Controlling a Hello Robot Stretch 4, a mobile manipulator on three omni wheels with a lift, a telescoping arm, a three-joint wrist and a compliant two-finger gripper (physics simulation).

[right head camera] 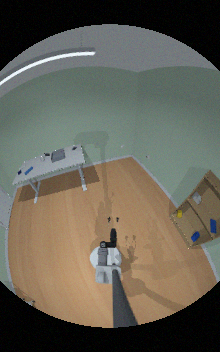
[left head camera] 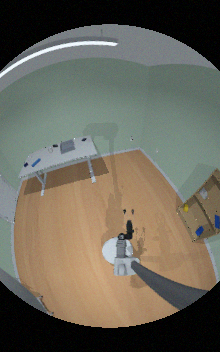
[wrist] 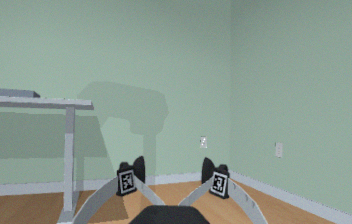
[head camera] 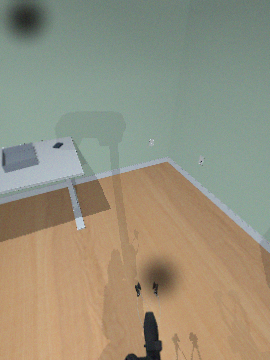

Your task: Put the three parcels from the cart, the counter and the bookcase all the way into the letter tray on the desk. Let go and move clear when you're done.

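Places are measured from the robot's base along level axes (x ahead, y left, z up), in centimetres.
Where they show: hand, its tool point: (right head camera: 112, 217) (left head camera: 128, 209) (wrist: 173, 173) (head camera: 146, 286).
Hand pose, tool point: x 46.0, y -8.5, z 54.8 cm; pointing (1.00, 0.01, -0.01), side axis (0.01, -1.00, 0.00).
Each offset is from my tool point to the top centre of the thing.
My gripper (head camera: 147, 288) (left head camera: 128, 211) (right head camera: 113, 219) (wrist: 173, 171) is open and empty, its two fingers apart above the wooden floor. It is well away from the desk. The grey letter tray @[dy +104.5, dx +103.8, dz +20.8 cm] (head camera: 20, 157) (left head camera: 67, 146) (right head camera: 58, 155) lies on the white desk (head camera: 60, 164) (left head camera: 84, 151) (right head camera: 73, 157) (wrist: 75, 104) at the left; its side edge shows in the wrist view. I see no parcel in the tray, but its inside is small and unclear. The bookcase (left head camera: 197, 190) (right head camera: 192, 195) stands at the right in both side head views. The cart and the counter do not show.
A dark item @[dy +78.3, dx +128.7, dz +16.3 cm] (head camera: 58, 145) and a blue item @[dy +156.2, dx +62.0, dz +17.5 cm] (left head camera: 36, 162) (right head camera: 29, 170) lie on the desk. The bookcase holds a yellow item @[dy -122.3, dx +12.2, dz -43.0 cm] (left head camera: 186, 208) (right head camera: 179, 214), a pale one @[dy -122.8, dx +11.1, dz +11.2 cm] (right head camera: 197, 199) and blue ones @[dy -144.8, dx -40.7, dz -40.0 cm] (left head camera: 199, 231) (right head camera: 195, 236). A desk leg (head camera: 76, 205) (wrist: 69, 160) stands left of the gripper. Walls meet beyond it.
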